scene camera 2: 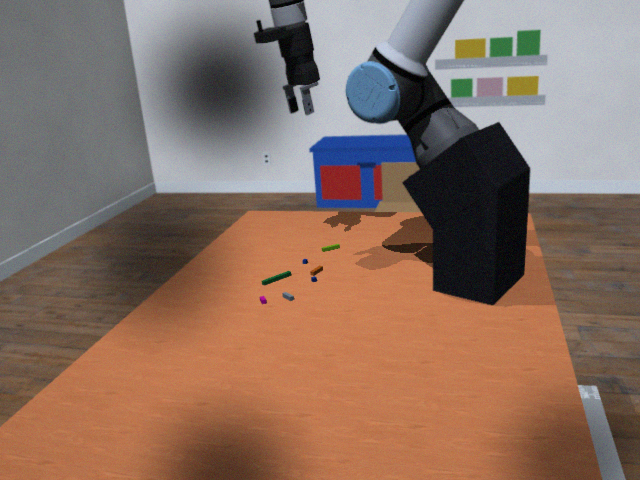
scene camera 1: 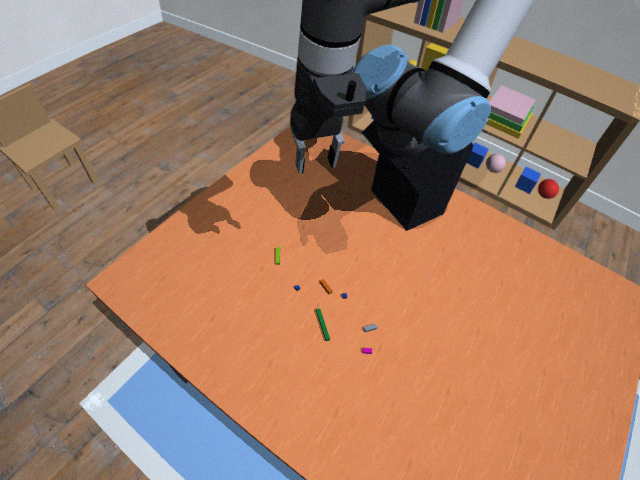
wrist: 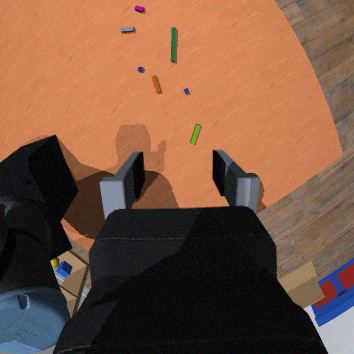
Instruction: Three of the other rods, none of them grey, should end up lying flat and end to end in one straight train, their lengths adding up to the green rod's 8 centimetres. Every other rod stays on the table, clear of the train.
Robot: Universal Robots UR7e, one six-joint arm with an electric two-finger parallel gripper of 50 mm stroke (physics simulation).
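Places are measured from the arm's base along level axes (x ahead, y left, z up), in metres.
Where they show: gripper, fingertip midpoint: (scene camera 2: 302, 112) (scene camera 1: 315, 165) (wrist: 177, 164); arm's base, origin of the base link: (scene camera 2: 450, 151) (wrist: 12, 234).
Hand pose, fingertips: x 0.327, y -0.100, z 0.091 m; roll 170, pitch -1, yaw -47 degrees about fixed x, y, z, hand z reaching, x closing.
Observation:
Things, the pixels of their top centre, and the offset from my fingertips. Level surfaces: height alone.
- long green rod, middle of its top: (wrist: 173, 43) (scene camera 1: 323, 323) (scene camera 2: 276, 276) 0.088 m ahead, 0.077 m left, 0.377 m down
- lime rod, middle of its top: (wrist: 194, 134) (scene camera 1: 278, 254) (scene camera 2: 330, 246) 0.038 m back, 0.107 m right, 0.377 m down
- orange rod, middle of its top: (wrist: 155, 83) (scene camera 1: 326, 285) (scene camera 2: 316, 268) 0.008 m back, 0.043 m left, 0.377 m down
- grey rod, middle of its top: (scene camera 2: 288, 294) (wrist: 126, 28) (scene camera 1: 370, 327) 0.049 m ahead, 0.181 m left, 0.377 m down
- short magenta rod, middle of its top: (scene camera 2: 262, 298) (scene camera 1: 367, 350) (wrist: 138, 7) 0.105 m ahead, 0.195 m left, 0.377 m down
- orange table, its level: 0.387 m down
The long green rod (scene camera 1: 322, 324) (scene camera 2: 276, 277) (wrist: 174, 45) lies flat on the table. A lime rod (scene camera 1: 278, 255) (scene camera 2: 330, 248) (wrist: 195, 134) lies apart, nearest the gripper in the wrist view. An orange rod (scene camera 1: 325, 286) (scene camera 2: 316, 270) (wrist: 157, 84) lies between two small blue pieces, one (scene camera 1: 297, 287) (scene camera 2: 305, 261) (wrist: 186, 91) on one side, the other (scene camera 1: 344, 295) (scene camera 2: 313, 279) (wrist: 140, 69) opposite. A grey rod (scene camera 1: 370, 327) (scene camera 2: 287, 296) (wrist: 128, 30) and a short magenta rod (scene camera 1: 367, 350) (scene camera 2: 263, 299) (wrist: 140, 9) lie near each other. No rods touch. My gripper (scene camera 1: 317, 169) (scene camera 2: 300, 112) (wrist: 177, 164) is open, empty and high above the table.
The rods lie on the orange table (scene camera 1: 465, 335) (scene camera 2: 361, 372) (wrist: 75, 65). The arm's black base block (scene camera 1: 413, 186) (scene camera 2: 480, 227) (wrist: 45, 180) stands on the table beside the gripper. A wooden shelf unit (scene camera 1: 573, 72) stands behind the table. A chair (scene camera 1: 41, 144) stands on the floor at the left.

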